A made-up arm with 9 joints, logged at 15 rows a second.
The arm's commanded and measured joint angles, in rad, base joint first. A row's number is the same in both.
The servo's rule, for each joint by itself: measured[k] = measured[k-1] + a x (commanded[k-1-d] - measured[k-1]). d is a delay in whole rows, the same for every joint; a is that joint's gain. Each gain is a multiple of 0.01, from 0.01 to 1. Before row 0 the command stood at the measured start. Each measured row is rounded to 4 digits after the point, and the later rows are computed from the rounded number. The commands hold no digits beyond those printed.
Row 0, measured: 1.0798 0.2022 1.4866 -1.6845 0.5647 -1.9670 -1.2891 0.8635 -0.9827
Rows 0 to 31, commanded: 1.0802 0.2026 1.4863 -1.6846 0.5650 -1.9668 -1.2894 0.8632 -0.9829; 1.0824 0.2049 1.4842 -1.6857 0.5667 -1.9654 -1.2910 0.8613 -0.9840; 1.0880 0.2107 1.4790 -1.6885 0.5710 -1.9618 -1.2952 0.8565 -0.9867; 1.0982 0.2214 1.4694 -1.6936 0.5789 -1.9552 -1.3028 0.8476 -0.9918; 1.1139 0.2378 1.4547 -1.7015 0.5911 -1.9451 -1.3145 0.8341 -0.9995; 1.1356 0.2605 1.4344 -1.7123 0.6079 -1.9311 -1.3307 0.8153 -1.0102; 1.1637 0.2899 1.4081 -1.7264 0.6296 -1.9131 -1.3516 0.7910 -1.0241; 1.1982 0.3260 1.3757 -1.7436 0.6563 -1.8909 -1.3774 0.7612 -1.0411; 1.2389 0.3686 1.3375 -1.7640 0.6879 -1.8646 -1.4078 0.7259 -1.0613; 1.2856 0.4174 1.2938 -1.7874 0.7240 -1.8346 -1.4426 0.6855 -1.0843; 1.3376 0.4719 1.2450 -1.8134 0.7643 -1.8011 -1.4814 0.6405 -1.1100; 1.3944 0.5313 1.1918 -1.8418 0.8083 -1.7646 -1.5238 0.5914 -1.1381; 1.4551 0.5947 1.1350 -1.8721 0.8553 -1.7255 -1.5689 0.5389 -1.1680; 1.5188 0.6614 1.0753 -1.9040 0.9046 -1.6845 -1.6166 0.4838 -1.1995; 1.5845 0.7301 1.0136 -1.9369 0.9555 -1.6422 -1.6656 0.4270 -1.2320; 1.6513 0.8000 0.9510 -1.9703 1.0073 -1.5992 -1.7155 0.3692 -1.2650; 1.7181 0.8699 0.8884 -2.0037 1.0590 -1.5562 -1.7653 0.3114 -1.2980; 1.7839 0.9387 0.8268 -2.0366 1.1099 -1.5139 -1.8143 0.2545 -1.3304; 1.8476 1.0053 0.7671 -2.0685 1.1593 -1.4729 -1.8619 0.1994 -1.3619; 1.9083 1.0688 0.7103 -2.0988 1.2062 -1.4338 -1.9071 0.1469 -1.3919; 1.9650 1.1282 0.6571 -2.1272 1.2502 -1.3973 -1.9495 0.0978 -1.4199; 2.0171 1.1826 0.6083 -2.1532 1.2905 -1.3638 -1.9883 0.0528 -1.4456; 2.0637 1.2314 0.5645 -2.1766 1.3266 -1.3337 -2.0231 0.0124 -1.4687; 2.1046 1.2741 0.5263 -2.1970 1.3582 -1.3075 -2.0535 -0.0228 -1.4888; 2.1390 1.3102 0.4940 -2.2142 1.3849 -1.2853 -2.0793 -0.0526 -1.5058; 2.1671 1.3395 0.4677 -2.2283 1.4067 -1.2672 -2.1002 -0.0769 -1.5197; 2.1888 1.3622 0.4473 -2.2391 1.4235 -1.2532 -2.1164 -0.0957 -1.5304; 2.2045 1.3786 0.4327 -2.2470 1.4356 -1.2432 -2.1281 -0.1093 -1.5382; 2.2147 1.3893 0.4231 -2.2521 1.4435 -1.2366 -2.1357 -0.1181 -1.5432; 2.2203 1.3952 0.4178 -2.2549 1.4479 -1.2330 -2.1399 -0.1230 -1.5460; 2.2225 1.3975 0.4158 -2.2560 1.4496 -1.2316 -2.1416 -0.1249 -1.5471; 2.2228 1.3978 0.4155 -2.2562 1.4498 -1.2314 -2.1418 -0.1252 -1.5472
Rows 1 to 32, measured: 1.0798 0.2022 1.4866 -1.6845 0.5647 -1.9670 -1.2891 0.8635 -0.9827; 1.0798 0.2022 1.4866 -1.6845 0.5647 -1.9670 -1.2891 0.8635 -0.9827; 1.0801 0.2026 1.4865 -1.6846 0.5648 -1.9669 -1.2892 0.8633 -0.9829; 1.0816 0.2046 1.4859 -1.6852 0.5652 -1.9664 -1.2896 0.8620 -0.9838; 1.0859 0.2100 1.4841 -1.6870 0.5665 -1.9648 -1.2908 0.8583 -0.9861; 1.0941 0.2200 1.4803 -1.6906 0.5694 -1.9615 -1.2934 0.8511 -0.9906; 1.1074 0.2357 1.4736 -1.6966 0.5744 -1.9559 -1.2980 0.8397 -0.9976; 1.1263 0.2575 1.4634 -1.7052 0.5821 -1.9475 -1.3052 0.8234 -1.0076; 1.1514 0.2860 1.4490 -1.7169 0.5930 -1.9358 -1.3154 0.8017 -1.0206; 1.1828 0.3212 1.4299 -1.7316 0.6076 -1.9205 -1.3290 0.7746 -1.0368; 1.2204 0.3629 1.4059 -1.7494 0.6261 -1.9015 -1.3463 0.7420 -1.0562; 1.2641 0.4109 1.3768 -1.7703 0.6486 -1.8788 -1.3675 0.7041 -1.0784; 1.3133 0.4646 1.3425 -1.7940 0.6752 -1.8524 -1.3926 0.6615 -1.1034; 1.3676 0.5233 1.3033 -1.8203 0.7058 -1.8225 -1.4215 0.6145 -1.1308; 1.4262 0.5861 1.2595 -1.8488 0.7402 -1.7895 -1.4539 0.5638 -1.1602; 1.4882 0.6524 1.2116 -1.8792 0.7780 -1.7538 -1.4897 0.5102 -1.1912; 1.5527 0.7208 1.1601 -1.9109 0.8188 -1.7159 -1.5284 0.4545 -1.2234; 1.6188 0.7905 1.1057 -1.9436 0.8622 -1.6762 -1.5696 0.3973 -1.2563; 1.6853 0.8604 1.0492 -1.9767 0.9075 -1.6354 -1.6127 0.3397 -1.2892; 1.7514 0.9293 0.9914 -2.0096 0.9541 -1.5941 -1.6571 0.2826 -1.3217; 1.8159 0.9962 0.9331 -2.0420 1.0013 -1.5529 -1.7022 0.2269 -1.3535; 1.8778 1.0601 0.8752 -2.0732 1.0484 -1.5124 -1.7473 0.1733 -1.3838; 1.9362 1.1200 0.8185 -2.1029 1.0948 -1.4733 -1.7918 0.1227 -1.4123; 1.9904 1.1751 0.7638 -2.1306 1.1398 -1.4361 -1.8350 0.0759 -1.4386; 2.0395 1.2246 0.7120 -2.1559 1.1828 -1.4013 -1.8764 0.0334 -1.4624; 2.0831 1.2682 0.6637 -2.1785 1.2231 -1.3694 -1.9154 -0.0043 -1.4833; 2.1206 1.3052 0.6196 -2.1981 1.2603 -1.3408 -1.9515 -0.0367 -1.5011; 2.1518 1.3354 0.5801 -2.2147 1.2940 -1.3158 -1.9842 -0.0636 -1.5158; 2.1766 1.3590 0.5456 -2.2281 1.3238 -1.2945 -2.0133 -0.0851 -1.5273; 2.1953 1.3762 0.5162 -2.2385 1.3495 -1.2771 -2.0386 -0.1013 -1.5359; 2.2083 1.3877 0.4920 -2.2460 1.3711 -1.2633 -2.0600 -0.1126 -1.5417; 2.2163 1.3943 0.4727 -2.2509 1.3888 -1.2530 -2.0776 -0.1196 -1.5451
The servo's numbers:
d 2
a 0.67 0.88 0.26 0.55 0.23 0.34 0.22 0.67 0.79

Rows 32 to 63, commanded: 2.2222 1.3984 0.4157 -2.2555 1.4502 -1.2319 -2.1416 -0.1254 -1.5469; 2.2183 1.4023 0.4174 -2.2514 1.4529 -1.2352 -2.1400 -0.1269 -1.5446; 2.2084 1.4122 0.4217 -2.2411 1.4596 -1.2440 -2.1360 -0.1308 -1.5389; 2.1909 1.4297 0.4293 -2.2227 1.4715 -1.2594 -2.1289 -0.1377 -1.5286; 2.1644 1.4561 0.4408 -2.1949 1.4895 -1.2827 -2.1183 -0.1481 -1.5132; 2.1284 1.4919 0.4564 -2.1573 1.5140 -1.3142 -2.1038 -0.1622 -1.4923; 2.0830 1.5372 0.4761 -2.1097 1.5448 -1.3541 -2.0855 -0.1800 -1.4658; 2.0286 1.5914 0.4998 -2.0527 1.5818 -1.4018 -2.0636 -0.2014 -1.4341; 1.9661 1.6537 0.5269 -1.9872 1.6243 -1.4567 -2.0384 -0.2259 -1.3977; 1.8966 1.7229 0.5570 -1.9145 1.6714 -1.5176 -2.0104 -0.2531 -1.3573; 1.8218 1.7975 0.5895 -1.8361 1.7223 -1.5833 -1.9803 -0.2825 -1.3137; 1.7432 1.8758 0.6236 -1.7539 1.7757 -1.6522 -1.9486 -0.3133 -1.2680; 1.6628 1.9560 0.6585 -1.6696 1.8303 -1.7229 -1.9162 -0.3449 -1.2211; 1.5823 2.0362 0.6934 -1.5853 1.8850 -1.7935 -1.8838 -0.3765 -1.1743; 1.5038 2.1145 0.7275 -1.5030 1.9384 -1.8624 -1.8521 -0.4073 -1.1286; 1.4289 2.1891 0.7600 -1.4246 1.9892 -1.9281 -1.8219 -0.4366 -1.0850; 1.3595 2.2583 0.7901 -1.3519 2.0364 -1.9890 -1.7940 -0.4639 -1.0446; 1.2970 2.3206 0.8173 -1.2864 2.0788 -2.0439 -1.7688 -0.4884 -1.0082; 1.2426 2.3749 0.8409 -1.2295 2.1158 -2.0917 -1.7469 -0.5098 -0.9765; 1.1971 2.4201 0.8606 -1.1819 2.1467 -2.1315 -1.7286 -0.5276 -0.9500; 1.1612 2.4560 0.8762 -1.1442 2.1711 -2.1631 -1.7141 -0.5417 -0.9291; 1.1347 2.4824 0.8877 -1.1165 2.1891 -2.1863 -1.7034 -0.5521 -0.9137; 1.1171 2.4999 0.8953 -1.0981 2.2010 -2.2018 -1.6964 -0.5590 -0.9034; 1.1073 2.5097 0.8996 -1.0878 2.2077 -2.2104 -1.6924 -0.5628 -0.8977; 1.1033 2.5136 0.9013 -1.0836 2.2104 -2.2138 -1.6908 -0.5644 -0.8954; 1.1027 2.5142 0.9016 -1.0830 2.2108 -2.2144 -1.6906 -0.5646 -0.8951; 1.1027 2.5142 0.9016 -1.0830 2.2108 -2.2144 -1.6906 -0.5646 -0.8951; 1.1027 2.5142 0.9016 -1.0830 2.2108 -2.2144 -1.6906 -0.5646 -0.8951; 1.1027 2.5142 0.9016 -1.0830 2.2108 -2.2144 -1.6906 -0.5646 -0.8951; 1.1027 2.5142 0.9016 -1.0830 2.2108 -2.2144 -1.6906 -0.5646 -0.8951; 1.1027 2.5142 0.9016 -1.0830 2.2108 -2.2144 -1.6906 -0.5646 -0.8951; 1.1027 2.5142 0.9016 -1.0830 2.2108 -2.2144 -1.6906 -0.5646 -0.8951
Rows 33 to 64, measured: 2.2205 1.3971 0.4579 -2.2537 1.4028 -1.2457 -2.0917 -0.1232 -1.5467; 2.2220 1.3977 0.4469 -2.2551 1.4136 -1.2408 -2.1027 -0.1245 -1.5471; 2.2221 1.3983 0.4388 -2.2553 1.4220 -1.2378 -2.1113 -0.1251 -1.5469; 2.2196 1.4018 0.4332 -2.2532 1.4291 -1.2369 -2.1176 -0.1263 -1.5451; 2.2121 1.4110 0.4302 -2.2465 1.4361 -1.2393 -2.1216 -0.1293 -1.5402; 2.1979 1.4275 0.4300 -2.2334 1.4442 -1.2461 -2.1232 -0.1349 -1.5310; 2.1755 1.4527 0.4328 -2.2122 1.4546 -1.2585 -2.1221 -0.1437 -1.5169; 2.1439 1.4872 0.4389 -2.1820 1.4683 -1.2774 -2.1181 -0.1561 -1.4975; 2.1031 1.5312 0.4486 -2.1422 1.4859 -1.3035 -2.1109 -0.1721 -1.4725; 2.0532 1.5842 0.4619 -2.0930 1.5080 -1.3369 -2.1005 -0.1917 -1.4422; 1.9948 1.6454 0.4788 -2.0348 1.5347 -1.3776 -2.0868 -0.2146 -1.4070; 1.9290 1.7136 0.4991 -1.9686 1.5661 -1.4252 -2.0700 -0.2404 -1.3677; 1.8572 1.7874 0.5226 -1.8957 1.6020 -1.4790 -2.0503 -0.2686 -1.3250; 1.7808 1.8652 0.5489 -1.8177 1.6420 -1.5379 -2.0279 -0.2985 -1.2800; 1.7017 1.9451 0.5774 -1.7362 1.6853 -1.6008 -2.0033 -0.3296 -1.2335; 1.6217 2.0253 0.6076 -1.6532 1.7312 -1.6663 -1.9770 -0.3610 -1.1867; 1.5427 2.1038 0.6388 -1.5706 1.7789 -1.7330 -1.9495 -0.3920 -1.1408; 1.4665 2.1789 0.6703 -1.4903 1.8273 -1.7993 -1.9214 -0.4219 -1.0967; 1.3948 2.2488 0.7014 -1.4142 1.8754 -1.8638 -1.8934 -0.4500 -1.0555; 1.3293 2.3120 0.7315 -1.3439 1.9222 -1.9250 -1.8660 -0.4757 -1.0181; 1.2712 2.3674 0.7599 -1.2810 1.9667 -1.9817 -1.8398 -0.4985 -0.9852; 1.2216 2.4138 0.7861 -1.2265 2.0081 -2.0326 -1.8153 -0.5180 -0.9574; 1.1811 2.4509 0.8095 -1.1812 2.0456 -2.0770 -1.7930 -0.5339 -0.9350; 1.1500 2.4786 0.8298 -1.1456 2.0786 -2.1142 -1.7733 -0.5461 -0.9182; 1.1280 2.4973 0.8468 -1.1195 2.1068 -2.1440 -1.7564 -0.5547 -0.9065; 1.1141 2.5082 0.8605 -1.1021 2.1300 -2.1666 -1.7423 -0.5601 -0.8995; 1.1069 2.5130 0.8711 -1.0919 2.1485 -2.1826 -1.7310 -0.5630 -0.8963; 1.1041 2.5141 0.8790 -1.0870 2.1628 -2.1934 -1.7221 -0.5641 -0.8954; 1.1032 2.5142 0.8849 -1.0848 2.1738 -2.2005 -1.7152 -0.5644 -0.8952; 1.1029 2.5142 0.8892 -1.0838 2.1823 -2.2052 -1.7098 -0.5645 -0.8951; 1.1028 2.5142 0.8924 -1.0834 2.1889 -2.2083 -1.7056 -0.5646 -0.8951; 1.1027 2.5142 0.8948 -1.0832 2.1939 -2.2104 -1.7023 -0.5646 -0.8951
